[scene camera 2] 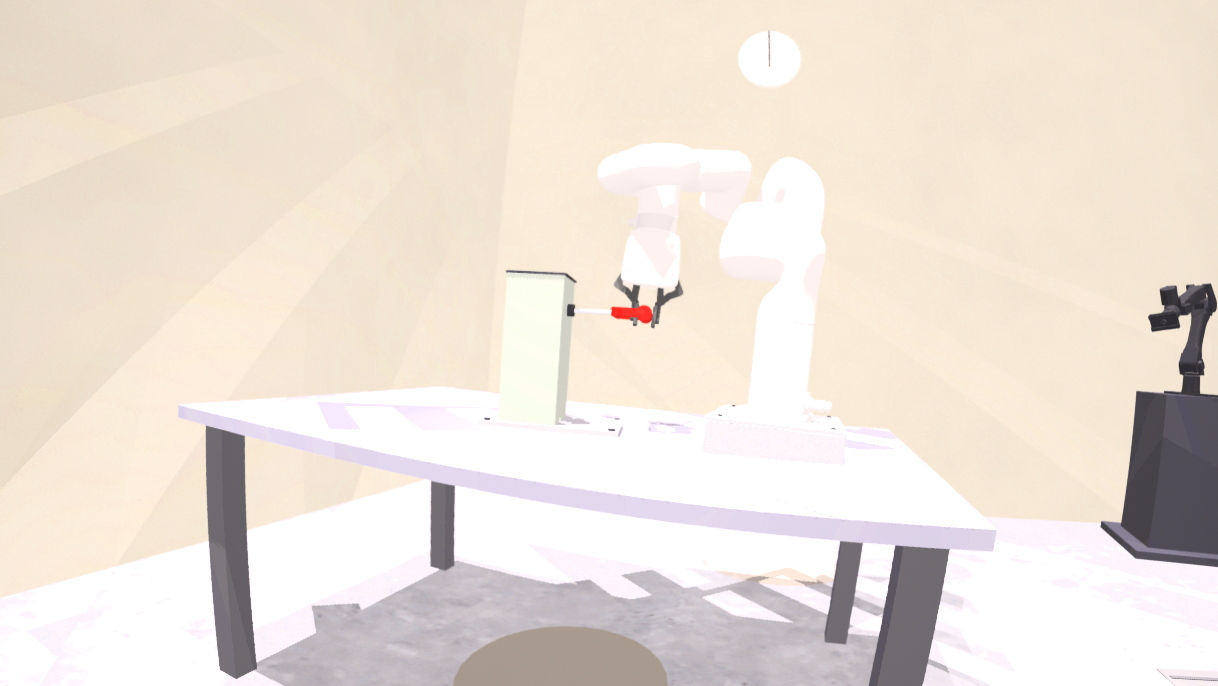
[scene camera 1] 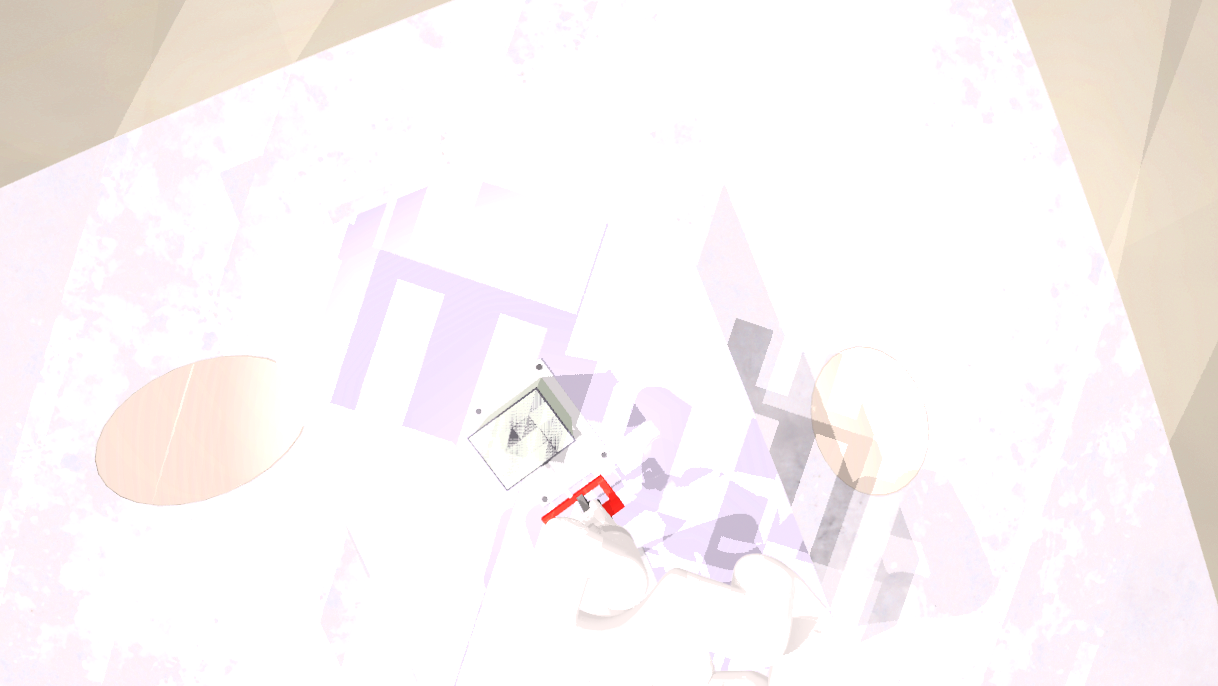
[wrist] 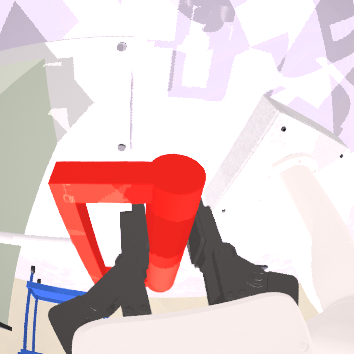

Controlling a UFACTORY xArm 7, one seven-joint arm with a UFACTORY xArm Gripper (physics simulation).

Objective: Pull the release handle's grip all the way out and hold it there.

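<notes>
The release handle's red grip (scene camera 1: 613, 506) (scene camera 2: 645, 314) (wrist: 173, 227) is the outer bar of a red frame. A pale rod (scene camera 2: 594, 311) (wrist: 40, 238) joins the handle to a black collar (scene camera 2: 571, 310) on the side of a tall pale green post (scene camera 1: 558, 400) (scene camera 2: 535, 349) (wrist: 20, 150). A length of rod shows between collar and red frame. My gripper (scene camera 1: 594, 504) (scene camera 2: 645, 322) (wrist: 161, 202) points down and is shut on the grip, with one dark finger inside the frame's opening and the other on the outer side. The collar does not show in the wrist view.
The post stands on the white table (scene camera 2: 596, 490). My arm's base block (scene camera 2: 773, 438) (wrist: 250, 145) stands on the robot side of the handle. A black robot arm on a dark pedestal (scene camera 2: 1180, 477) stands at far right. A blue frame (wrist: 55, 292) shows lower left in the wrist view.
</notes>
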